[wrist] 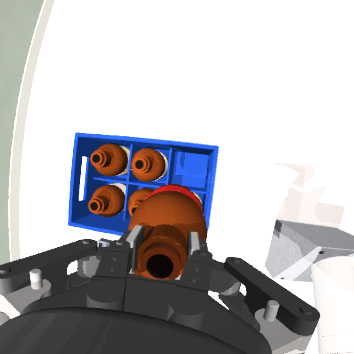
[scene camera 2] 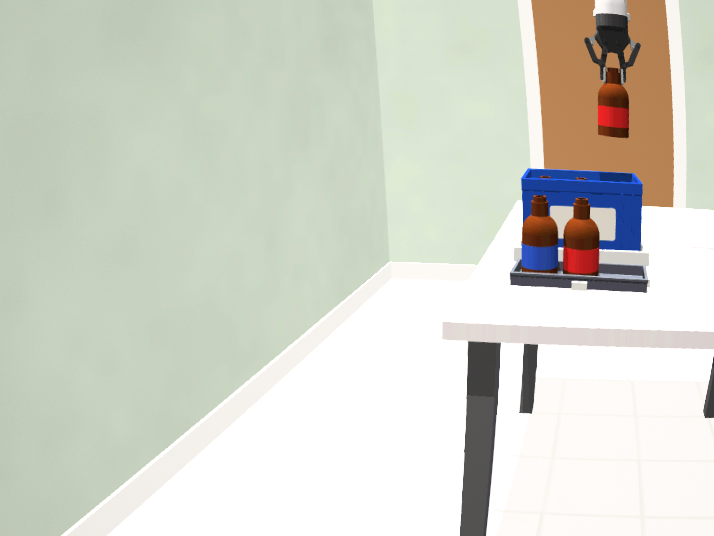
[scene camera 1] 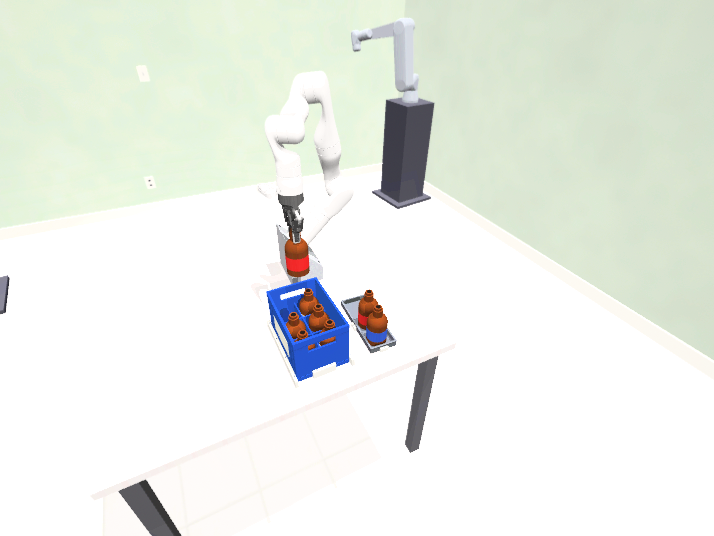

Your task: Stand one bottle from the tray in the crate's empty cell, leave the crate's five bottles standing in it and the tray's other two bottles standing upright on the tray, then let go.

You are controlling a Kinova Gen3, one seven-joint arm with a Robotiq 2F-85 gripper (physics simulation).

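Frame: origin at the arm's base, x ahead, y left, z up, level; metres.
Seen in the pictures: gripper, fingertip midpoint: (wrist: 164, 239) (scene camera 2: 613, 84) (scene camera 1: 294, 239); arm's base, origin of the base link: (wrist: 331, 264).
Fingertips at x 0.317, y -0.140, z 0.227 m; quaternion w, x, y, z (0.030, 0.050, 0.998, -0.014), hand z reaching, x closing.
Offsets run from my fingertips to a thing's top centre. "pt": to the spot under its first point.
My gripper (scene camera 1: 295, 235) (scene camera 2: 613, 76) (wrist: 164, 239) is shut on the neck of a brown bottle with a red label {0.038 m up, 0.002 m ahead, 0.003 m left} (scene camera 1: 297, 256) (scene camera 2: 613, 118) (wrist: 167, 215). The bottle hangs roughly upright, well above crate height. The blue crate {0.211 m down, 0.082 m ahead, 0.018 m right} (scene camera 1: 331, 357) (scene camera 2: 629, 219) (wrist: 214, 170) has its empty cell {pt 0.378 m down, 0.017 m back, 0.057 m right} (wrist: 192, 167) at the upper right in the wrist view. Its bottles stand in the other cells; the held bottle partly hides the lower ones there. On the grey tray {pt 0.381 m down, 0.018 m back, 0.222 m left} (scene camera 1: 350, 303) (scene camera 2: 622, 270) stand a red-labelled bottle {0.226 m down, 0.112 m ahead, 0.216 m left} (scene camera 1: 366, 308) (scene camera 2: 581, 236) and a blue-labelled bottle {0.226 m down, 0.195 m ahead, 0.196 m left} (scene camera 1: 377, 330) (scene camera 2: 539, 236), both upright.
The tray stands beside the crate on the white table (scene camera 2: 576, 331). The crate's raised walls and cell dividers surround the empty cell. My arm's grey base part (wrist: 300, 250) shows at the right in the wrist view. Another arm stands on a dark pedestal (scene camera 1: 403, 152) at the back.
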